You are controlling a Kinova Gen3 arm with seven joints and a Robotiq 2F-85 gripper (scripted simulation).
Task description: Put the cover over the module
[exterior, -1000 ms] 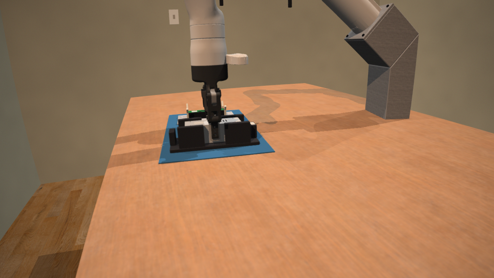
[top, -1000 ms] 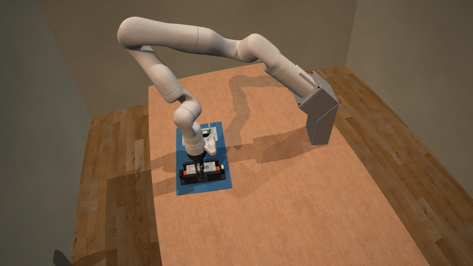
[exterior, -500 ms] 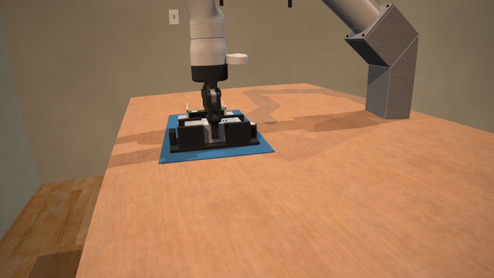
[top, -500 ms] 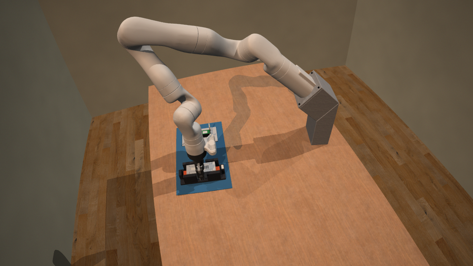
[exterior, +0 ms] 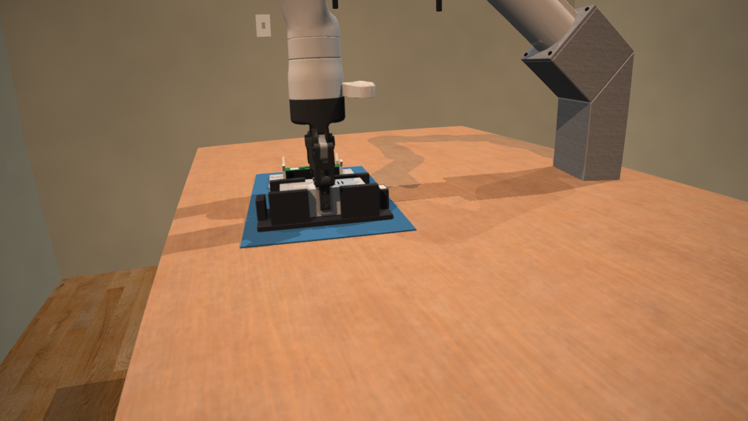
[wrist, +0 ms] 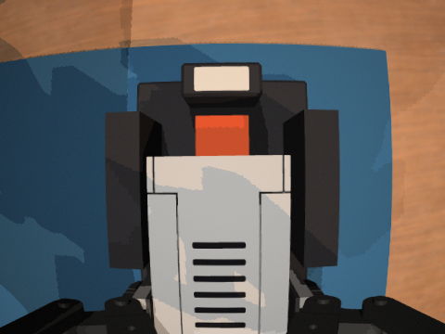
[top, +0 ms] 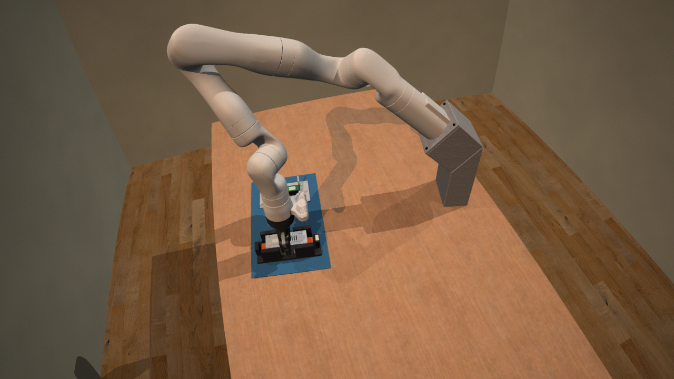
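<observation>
Now: the light grey cover right at my hand.
</observation>
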